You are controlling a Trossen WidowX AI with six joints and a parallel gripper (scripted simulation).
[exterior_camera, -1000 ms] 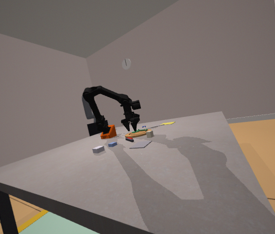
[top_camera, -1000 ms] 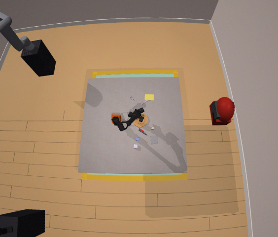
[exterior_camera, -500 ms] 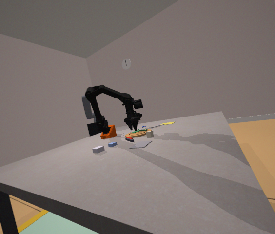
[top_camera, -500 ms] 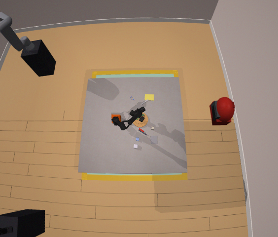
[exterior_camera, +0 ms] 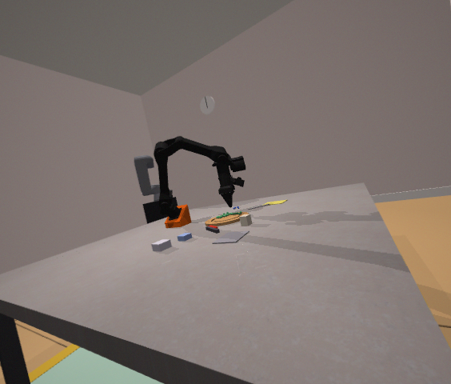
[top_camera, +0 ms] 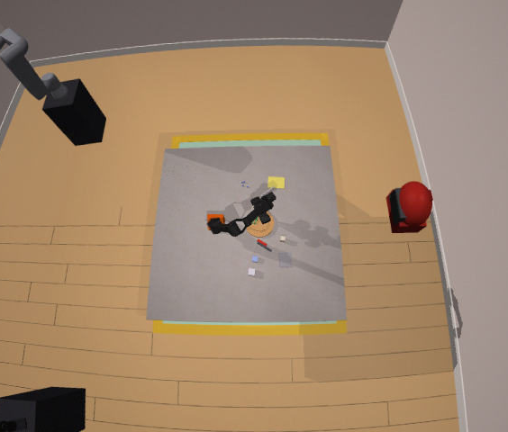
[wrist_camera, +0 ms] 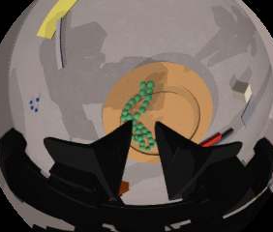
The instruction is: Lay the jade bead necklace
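Right now the round wooden bead board is 4 cm to the right of my gripper tip, 4 cm below it and 1 cm behind it. Round my gripper tip: beige cube 17 cm to the right, 14 cm ahead, 3 cm below; then red-handled tool 20 cm to the right, 4 cm below; then yellow sheet 26 cm to the left, 13 cm ahead, 5 cm below.
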